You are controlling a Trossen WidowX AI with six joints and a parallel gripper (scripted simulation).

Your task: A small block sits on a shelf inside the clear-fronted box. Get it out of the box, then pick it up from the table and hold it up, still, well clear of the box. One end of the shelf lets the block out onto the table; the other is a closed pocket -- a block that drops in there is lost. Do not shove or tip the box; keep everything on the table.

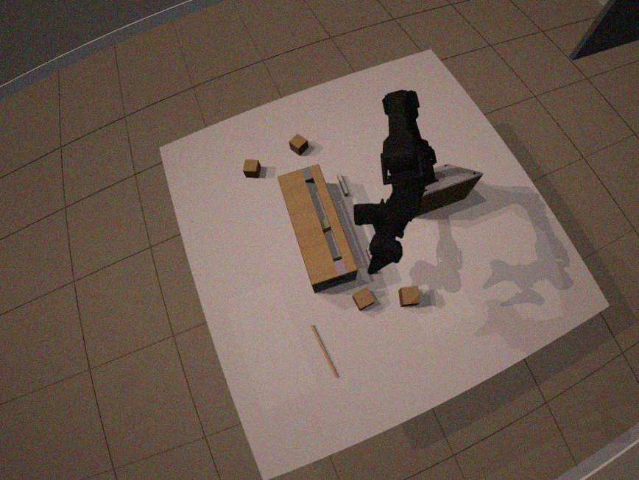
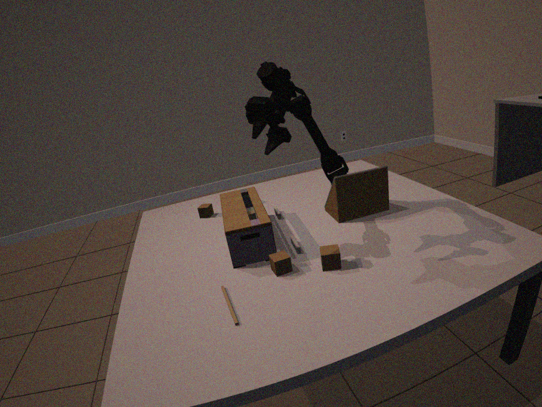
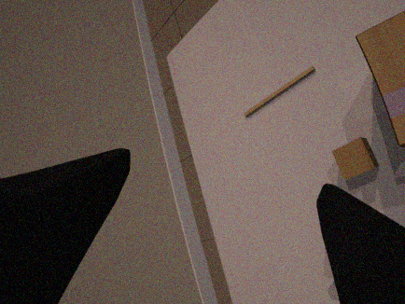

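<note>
Right now the long box is 310 mm below my gripper tip and 240 mm to the right of it. From my gripper tip the other things lie so: thin wooden stick: 370 mm below, 190 mm ahead, 120 mm to the left.
</note>
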